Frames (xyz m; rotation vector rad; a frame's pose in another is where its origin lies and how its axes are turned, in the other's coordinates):
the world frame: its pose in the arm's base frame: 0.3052 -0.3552 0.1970 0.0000 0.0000 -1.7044
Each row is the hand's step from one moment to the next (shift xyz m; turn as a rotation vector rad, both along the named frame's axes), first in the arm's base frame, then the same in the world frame.
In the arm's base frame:
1: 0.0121 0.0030 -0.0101 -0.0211 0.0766 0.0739
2: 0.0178 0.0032 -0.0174 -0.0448 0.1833 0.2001
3: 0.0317 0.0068 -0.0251 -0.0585 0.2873 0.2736
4: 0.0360 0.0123 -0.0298 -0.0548 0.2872 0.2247
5: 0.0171 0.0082 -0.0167 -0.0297 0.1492 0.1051
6: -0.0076 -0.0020 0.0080 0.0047 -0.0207 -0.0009
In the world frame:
1: -0.0046 0.0116 -0.0101 -0.0731 -0.0311 0.0739
2: -0.0055 0.0172 -0.0174 -0.1757 -0.0688 0.2001
3: -0.0110 0.0305 -0.0251 -0.2769 -0.0962 0.2736
4: -0.0170 0.0340 -0.0298 -0.2773 -0.0926 0.2247
5: -0.0104 0.0159 -0.0167 -0.1439 -0.0493 0.1051
6: 0.0030 -0.0073 0.0080 0.0199 0.0074 -0.0009

